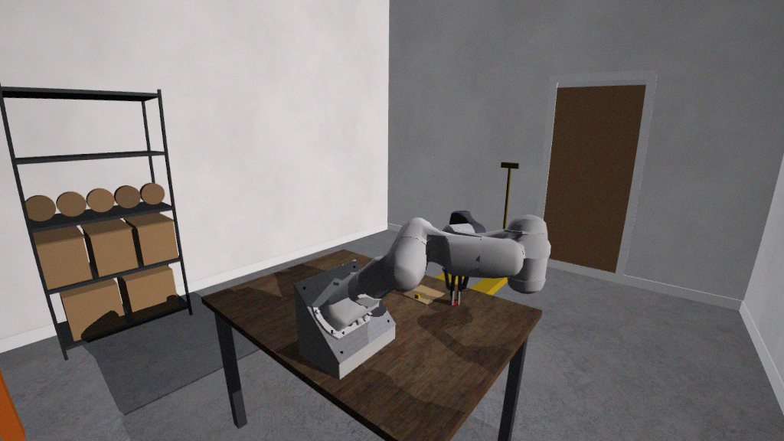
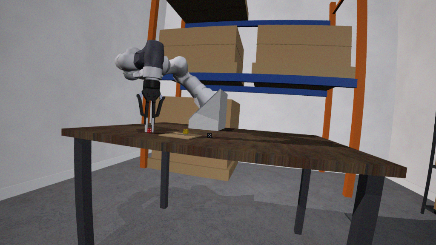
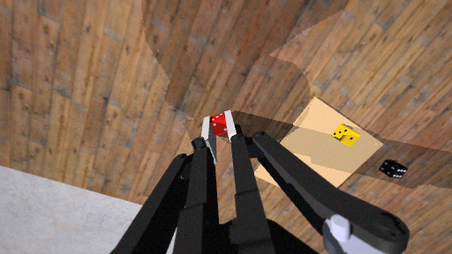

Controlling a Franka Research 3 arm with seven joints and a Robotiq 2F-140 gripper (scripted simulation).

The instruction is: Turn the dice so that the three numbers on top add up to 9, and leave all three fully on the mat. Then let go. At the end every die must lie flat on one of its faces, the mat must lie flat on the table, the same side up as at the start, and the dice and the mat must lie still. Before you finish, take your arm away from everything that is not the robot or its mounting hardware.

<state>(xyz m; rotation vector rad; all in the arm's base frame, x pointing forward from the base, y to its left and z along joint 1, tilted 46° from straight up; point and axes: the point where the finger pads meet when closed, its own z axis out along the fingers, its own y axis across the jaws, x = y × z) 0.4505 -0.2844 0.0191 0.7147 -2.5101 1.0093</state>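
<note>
Right now my hand is 1 cm short of the tan mat, 16 cm to the right of it and 3 cm above it. The rest, counted from my hand: yellow die 4 cm behind, 17 cm to the left, 2 cm below; red die 3 cm below; black die 1 cm behind, 28 cm to the left, 3 cm below.
</note>
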